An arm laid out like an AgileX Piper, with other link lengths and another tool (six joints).
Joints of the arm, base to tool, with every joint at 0 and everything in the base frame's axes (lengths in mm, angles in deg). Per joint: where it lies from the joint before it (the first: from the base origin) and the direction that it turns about. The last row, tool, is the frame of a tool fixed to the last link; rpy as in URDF.
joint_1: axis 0 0 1 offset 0 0 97.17
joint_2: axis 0 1 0 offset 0 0 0
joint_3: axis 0 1 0 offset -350.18 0 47.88
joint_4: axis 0.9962 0 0.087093 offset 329.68 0 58.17
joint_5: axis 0 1 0 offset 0 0 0
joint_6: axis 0.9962 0 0.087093 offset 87.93 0 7.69
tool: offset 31.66 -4 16.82 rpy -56.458 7.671 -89.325
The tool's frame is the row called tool.
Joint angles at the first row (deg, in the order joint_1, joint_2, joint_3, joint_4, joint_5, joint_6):
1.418, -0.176, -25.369, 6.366, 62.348, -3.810
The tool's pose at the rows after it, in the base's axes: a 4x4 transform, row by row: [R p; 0 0 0 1], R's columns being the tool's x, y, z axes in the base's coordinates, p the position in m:
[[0.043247, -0.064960, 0.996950, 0.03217], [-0.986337, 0.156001, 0.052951, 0.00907], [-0.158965, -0.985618, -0.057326, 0.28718], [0, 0, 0, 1]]
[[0.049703, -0.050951, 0.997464, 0.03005], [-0.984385, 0.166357, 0.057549, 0.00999], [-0.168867, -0.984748, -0.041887, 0.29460], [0, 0, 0, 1]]
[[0.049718, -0.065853, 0.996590, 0.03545], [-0.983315, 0.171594, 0.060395, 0.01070], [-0.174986, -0.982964, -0.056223, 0.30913], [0, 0, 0, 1]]
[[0.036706, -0.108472, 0.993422, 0.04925], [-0.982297, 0.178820, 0.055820, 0.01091], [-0.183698, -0.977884, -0.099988, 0.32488], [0, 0, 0, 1]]
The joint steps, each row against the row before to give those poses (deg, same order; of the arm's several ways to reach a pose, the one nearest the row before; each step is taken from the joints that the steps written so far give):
-0.003, -0.038, 0.001, 0.124, -0.064, 0.295
0.003, 0.244, -1.124, 0.571, 0.000, 0.124
0.003, 3.286, -2.460, 0.335, 0.002, 0.056
0.000, 5.412, -2.942, 0.001, 0.000, 0.548

